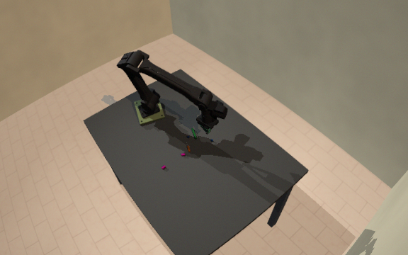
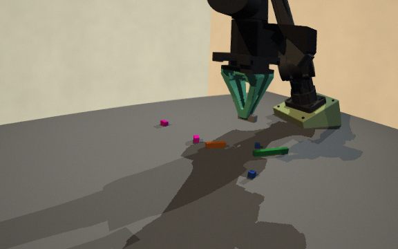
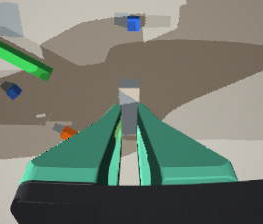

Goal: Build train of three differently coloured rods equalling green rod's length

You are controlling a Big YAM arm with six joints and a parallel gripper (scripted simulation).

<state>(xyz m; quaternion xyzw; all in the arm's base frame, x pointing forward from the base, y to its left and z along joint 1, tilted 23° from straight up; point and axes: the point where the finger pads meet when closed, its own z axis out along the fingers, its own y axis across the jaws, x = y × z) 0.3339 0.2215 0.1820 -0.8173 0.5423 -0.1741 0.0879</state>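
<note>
Now: hand 100 mm past the green rod, 100 mm above it and 40 mm to the left of it. Round my hand: grey rod 10 mm below; then magenta rod 160 mm to the right, 100 mm below, 10 mm ahead; then orange rod 110 mm to the right, 100 mm below, 20 mm behind.
</note>
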